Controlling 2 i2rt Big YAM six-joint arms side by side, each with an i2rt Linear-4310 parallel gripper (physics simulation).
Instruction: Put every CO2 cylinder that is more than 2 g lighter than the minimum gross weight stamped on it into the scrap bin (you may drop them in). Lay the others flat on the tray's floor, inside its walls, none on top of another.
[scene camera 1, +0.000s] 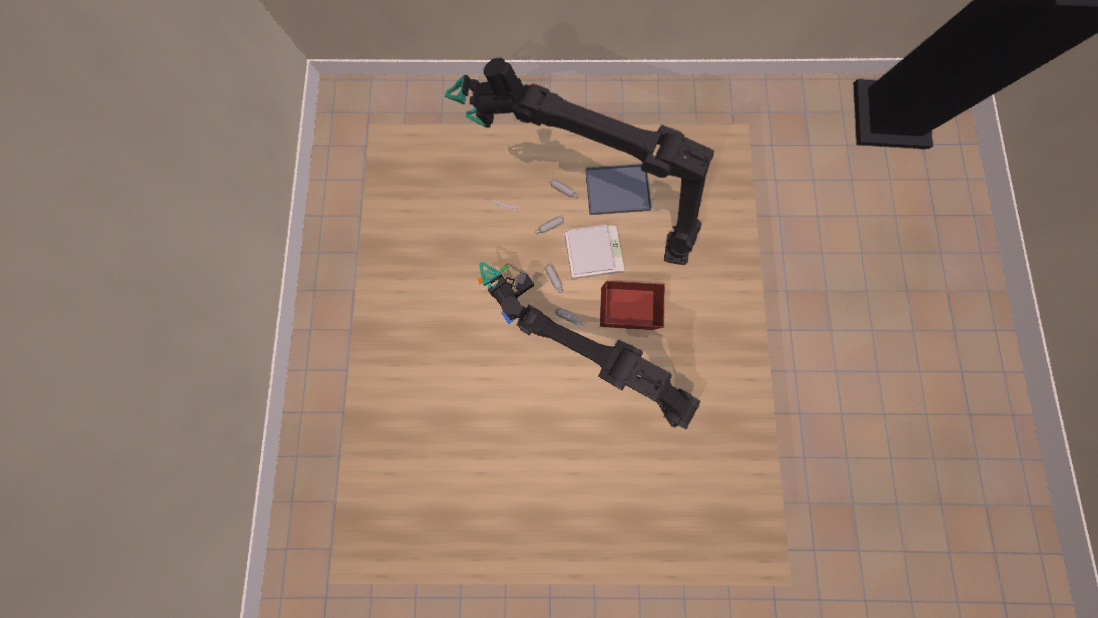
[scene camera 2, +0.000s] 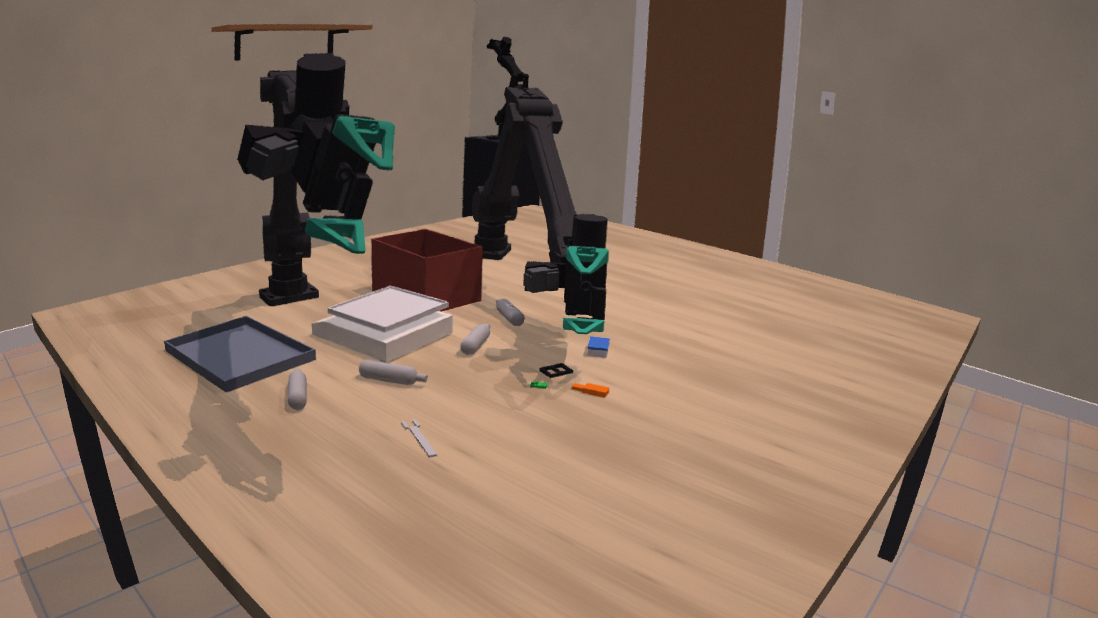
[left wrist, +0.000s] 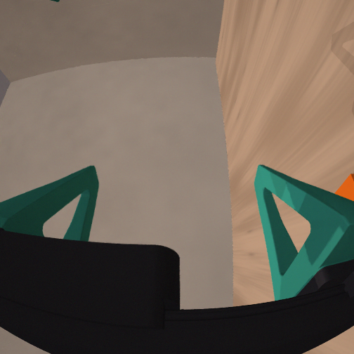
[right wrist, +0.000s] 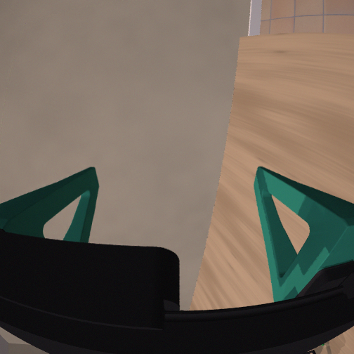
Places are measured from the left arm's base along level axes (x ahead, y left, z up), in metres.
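Where they show: left gripper, between the fingertips: (scene camera 1: 483, 266) (scene camera 2: 583, 303); right gripper, between the fingertips: (scene camera 1: 456, 105) (scene camera 2: 372, 211); left arm's base, origin of its link: (scene camera 2: 490, 253); right arm's base, origin of its link: (scene camera 1: 676, 248) (scene camera 2: 288, 296).
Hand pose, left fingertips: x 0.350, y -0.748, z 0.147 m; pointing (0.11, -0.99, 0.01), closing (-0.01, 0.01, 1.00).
Note:
Things, the pixels of their top centre, and the offset from my left fingertips. "*": a spot on its surface instead.
- blue-grey tray, centre of its top: (scene camera 2: 236, 345) (scene camera 1: 618, 187) dx -0.604, dy -0.065, dz -0.127 m
- red scrap bin, centre of its top: (scene camera 2: 425, 242) (scene camera 1: 635, 303) dx -0.391, dy +0.360, dz -0.027 m
- white scale, a spot on its surface: (scene camera 2: 388, 307) (scene camera 1: 589, 249) * dx -0.369, dy +0.104, dz -0.085 m
- blue block, centre of its top: (scene camera 2: 599, 342) (scene camera 1: 508, 315) dx +0.012, dy +0.168, dz -0.128 m
- orange piece, centre of its top: (scene camera 2: 590, 386) (scene camera 1: 485, 278) dx +0.021, dy -0.001, dz -0.137 m
- green piece, centre of its top: (scene camera 2: 538, 383) (scene camera 1: 504, 267) dx -0.063, dy -0.006, dz -0.142 m
- pale forked tool, centre of its top: (scene camera 2: 420, 436) (scene camera 1: 505, 205) dx -0.185, dy -0.225, dz -0.143 m
Four grey CO2 cylinders lie apart on the table: one (scene camera 1: 563, 188) (scene camera 2: 297, 389) beside the tray, one (scene camera 1: 549, 224) (scene camera 2: 388, 373) near the scale's corner, one (scene camera 1: 553, 277) (scene camera 2: 475, 338) between scale and left arm, and a darker one (scene camera 1: 569, 316) (scene camera 2: 509, 311) near the bin. Their stamps are unreadable. The blue-grey tray (scene camera 1: 614, 184) (scene camera 2: 242, 349) and red scrap bin (scene camera 1: 631, 305) (scene camera 2: 453, 277) show no cylinders; part of the bin's inside is hidden in scene camera 2. My left gripper (scene camera 1: 489, 277) (scene camera 2: 586, 291) (left wrist: 176, 173) is open above the table. My right gripper (scene camera 1: 462, 105) (scene camera 2: 376, 203) (right wrist: 175, 175) is open, higher up.
A white scale (scene camera 1: 590, 251) (scene camera 2: 388, 307) stands between tray and bin, its pan bare. A blue block (scene camera 1: 507, 316) (scene camera 2: 598, 344), an orange piece (scene camera 1: 480, 280) (scene camera 2: 591, 389) and a green piece (scene camera 1: 504, 267) (scene camera 2: 538, 384) lie near the left gripper. A pale forked tool (scene camera 1: 504, 204) (scene camera 2: 419, 438) lies farther off.

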